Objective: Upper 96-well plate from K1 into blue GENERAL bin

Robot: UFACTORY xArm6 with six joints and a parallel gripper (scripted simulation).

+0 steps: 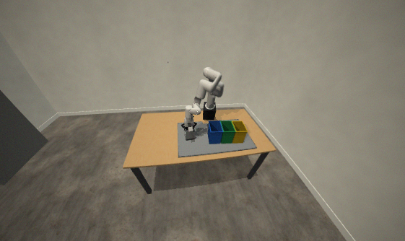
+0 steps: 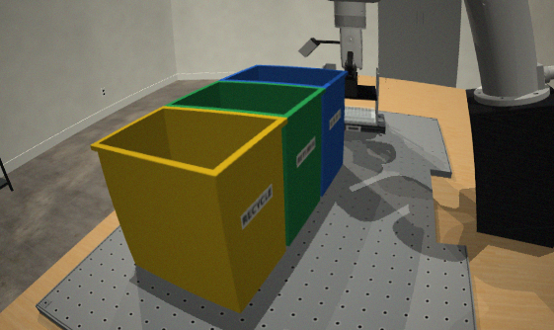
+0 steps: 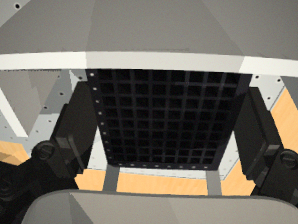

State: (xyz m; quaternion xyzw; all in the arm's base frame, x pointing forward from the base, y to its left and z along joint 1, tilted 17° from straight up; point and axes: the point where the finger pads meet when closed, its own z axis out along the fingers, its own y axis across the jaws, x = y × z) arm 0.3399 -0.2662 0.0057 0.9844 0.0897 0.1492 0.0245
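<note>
Now: hand 70 mm above the pale plate. Round my hand: black 96-well plate (10 mm below); blue bin (50 mm ahead, 270 mm to the left, 10 mm below); green bin (50 mm ahead, 400 mm to the left, 10 mm below).
</note>
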